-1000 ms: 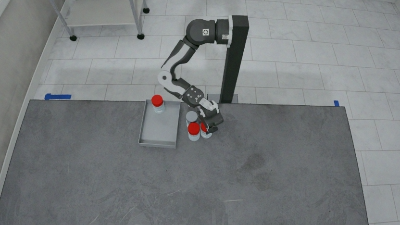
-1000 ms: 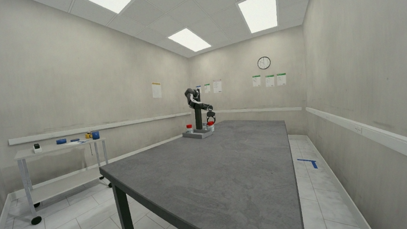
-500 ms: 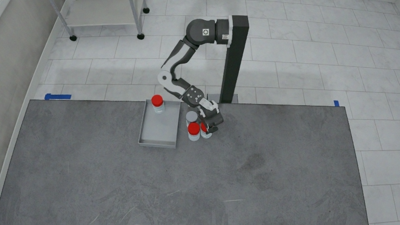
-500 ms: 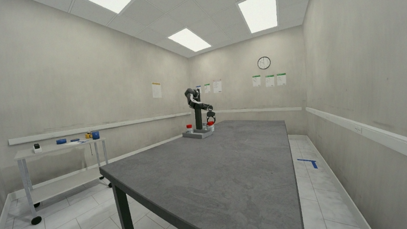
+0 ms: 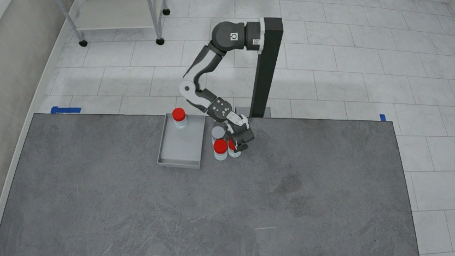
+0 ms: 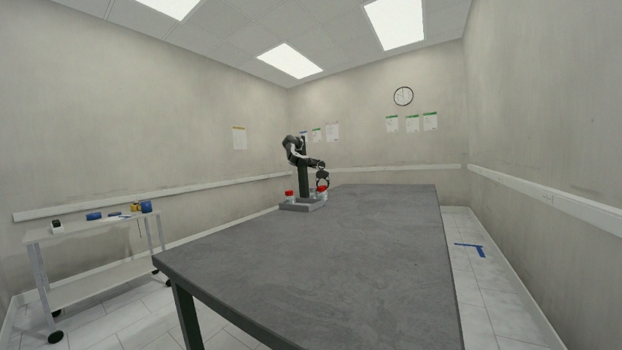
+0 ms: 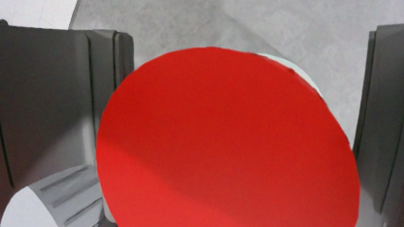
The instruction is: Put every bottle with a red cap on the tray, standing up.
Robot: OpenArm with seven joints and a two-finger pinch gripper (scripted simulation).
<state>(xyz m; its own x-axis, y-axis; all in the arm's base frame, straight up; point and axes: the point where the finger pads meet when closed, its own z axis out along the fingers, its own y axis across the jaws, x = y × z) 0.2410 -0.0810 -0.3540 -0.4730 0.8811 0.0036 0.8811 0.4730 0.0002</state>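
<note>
My hand is 7 cm to the left of the grey-capped bottle, 5 cm above it and 4 cm past it. Round my hand: grey tray 23 cm to the right, 8 cm below, 4 cm behind.
</note>
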